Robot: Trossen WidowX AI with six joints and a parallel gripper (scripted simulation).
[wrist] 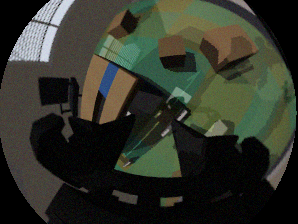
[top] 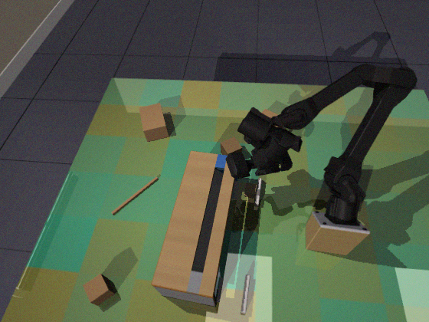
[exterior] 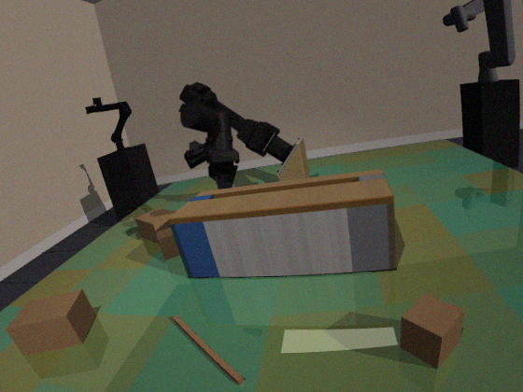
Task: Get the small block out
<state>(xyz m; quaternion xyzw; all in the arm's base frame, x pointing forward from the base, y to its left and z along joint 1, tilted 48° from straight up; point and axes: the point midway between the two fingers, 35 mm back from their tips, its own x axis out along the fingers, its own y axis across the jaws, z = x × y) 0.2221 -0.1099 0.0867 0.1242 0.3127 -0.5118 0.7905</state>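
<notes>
The block is 10 mm behind my gripper tip, 10 mm to the left of it and 70 mm below it. From my gripper tip the other things lie so: thin brown stick: 350 mm ahead, 40 mm to the left, 90 mm below; then wooden box: 80 mm ahead, 140 mm to the left, 30 mm below.
</notes>
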